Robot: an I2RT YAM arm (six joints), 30 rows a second.
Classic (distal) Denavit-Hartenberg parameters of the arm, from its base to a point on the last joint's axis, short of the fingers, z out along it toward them. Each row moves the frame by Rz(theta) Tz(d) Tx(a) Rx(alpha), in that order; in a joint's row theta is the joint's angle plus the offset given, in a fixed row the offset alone. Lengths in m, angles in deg.
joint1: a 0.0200; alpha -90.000; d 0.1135; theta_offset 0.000
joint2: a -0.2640; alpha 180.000; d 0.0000; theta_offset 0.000
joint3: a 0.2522; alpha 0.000; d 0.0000; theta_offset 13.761
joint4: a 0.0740; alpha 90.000; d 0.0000; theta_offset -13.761
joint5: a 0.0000; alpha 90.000; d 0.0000; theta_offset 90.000
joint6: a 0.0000; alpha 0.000; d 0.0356; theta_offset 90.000
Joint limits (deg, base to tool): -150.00..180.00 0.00..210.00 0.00..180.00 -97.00..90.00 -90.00..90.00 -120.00..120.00
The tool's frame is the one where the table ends.
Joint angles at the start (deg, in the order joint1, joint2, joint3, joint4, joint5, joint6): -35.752 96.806 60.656 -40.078 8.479 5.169
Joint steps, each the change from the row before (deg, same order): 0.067 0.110 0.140 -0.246 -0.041 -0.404; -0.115 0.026 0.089 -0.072 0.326 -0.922; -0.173 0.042 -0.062 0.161 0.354 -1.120; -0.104 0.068 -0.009 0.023 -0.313 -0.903; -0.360 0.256 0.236 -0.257 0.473 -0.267
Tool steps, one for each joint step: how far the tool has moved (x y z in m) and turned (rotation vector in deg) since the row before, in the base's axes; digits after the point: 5 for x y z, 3 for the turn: 0.00036 0.00022 -0.00004 0.116 0.255 0.465; -0.00033 -0.00078 0.00027 -0.345 0.429 0.695; -0.00060 -0.00099 -0.00039 -0.421 0.449 0.819; -0.00016 -0.00035 -0.00041 0.191 0.102 0.837; -0.00086 -0.00215 -0.00031 -0.232 0.565 -0.213
